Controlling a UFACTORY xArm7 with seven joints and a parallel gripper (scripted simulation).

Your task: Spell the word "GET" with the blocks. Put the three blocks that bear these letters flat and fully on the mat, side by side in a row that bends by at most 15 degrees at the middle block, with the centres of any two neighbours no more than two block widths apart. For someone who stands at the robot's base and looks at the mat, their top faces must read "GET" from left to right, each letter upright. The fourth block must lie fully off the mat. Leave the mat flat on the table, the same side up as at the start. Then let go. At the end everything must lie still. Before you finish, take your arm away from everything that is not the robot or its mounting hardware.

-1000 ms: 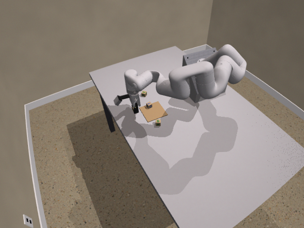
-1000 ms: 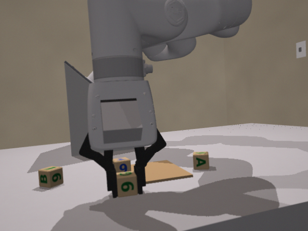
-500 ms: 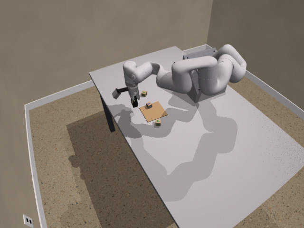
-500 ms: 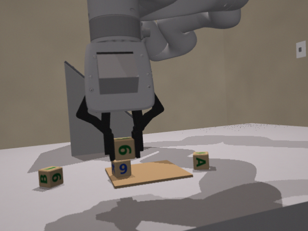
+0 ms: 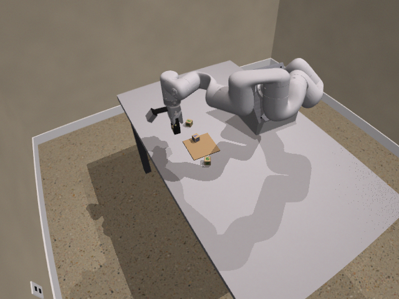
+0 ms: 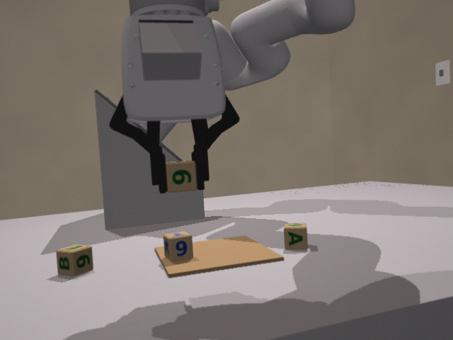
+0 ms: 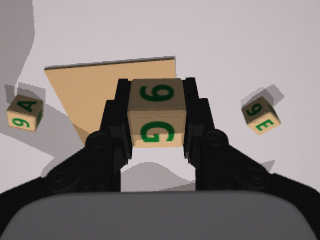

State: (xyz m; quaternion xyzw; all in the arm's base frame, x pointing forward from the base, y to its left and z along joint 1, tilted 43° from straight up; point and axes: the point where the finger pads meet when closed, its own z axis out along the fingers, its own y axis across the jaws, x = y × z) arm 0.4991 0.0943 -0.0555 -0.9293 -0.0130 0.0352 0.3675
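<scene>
My hand is 11 cm past the tan mat, 5 cm to the right of it and 12 cm above it. The rest, counted from my hand: wooden block (1 cm below).
</scene>
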